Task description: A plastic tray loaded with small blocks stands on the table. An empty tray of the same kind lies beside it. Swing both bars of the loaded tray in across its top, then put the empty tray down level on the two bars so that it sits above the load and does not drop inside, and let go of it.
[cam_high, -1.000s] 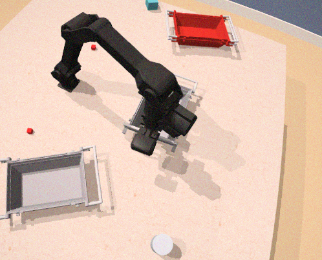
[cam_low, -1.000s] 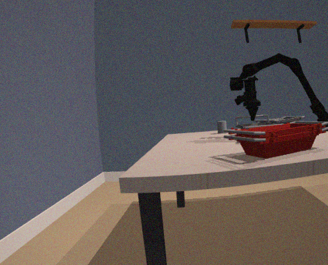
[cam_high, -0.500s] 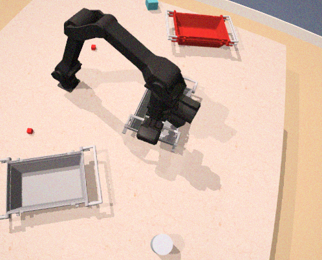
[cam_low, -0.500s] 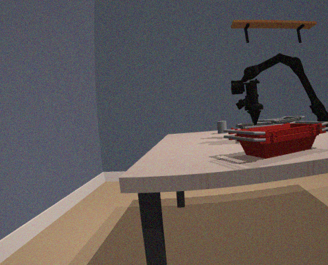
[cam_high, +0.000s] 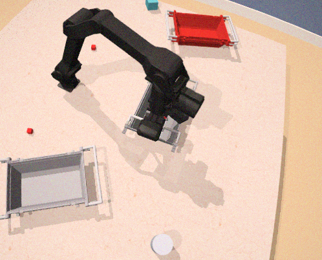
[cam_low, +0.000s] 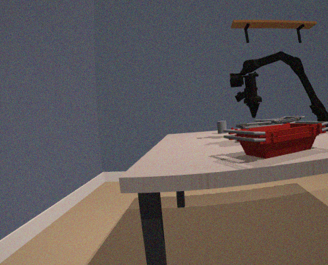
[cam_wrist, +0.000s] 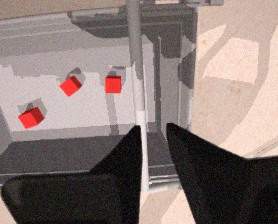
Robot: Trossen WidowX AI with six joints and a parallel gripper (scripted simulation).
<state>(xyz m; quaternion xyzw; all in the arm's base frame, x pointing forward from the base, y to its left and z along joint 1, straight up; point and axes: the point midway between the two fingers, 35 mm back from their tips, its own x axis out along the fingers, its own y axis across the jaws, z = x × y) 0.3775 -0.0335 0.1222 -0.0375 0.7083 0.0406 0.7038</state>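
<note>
Right now my gripper tip is 31 cm to the left of the grey tray, 20 cm past it and 4 cm above it. Round my gripper tip: teal cube 63 cm to the left, 33 cm behind, 7 cm below.
</note>
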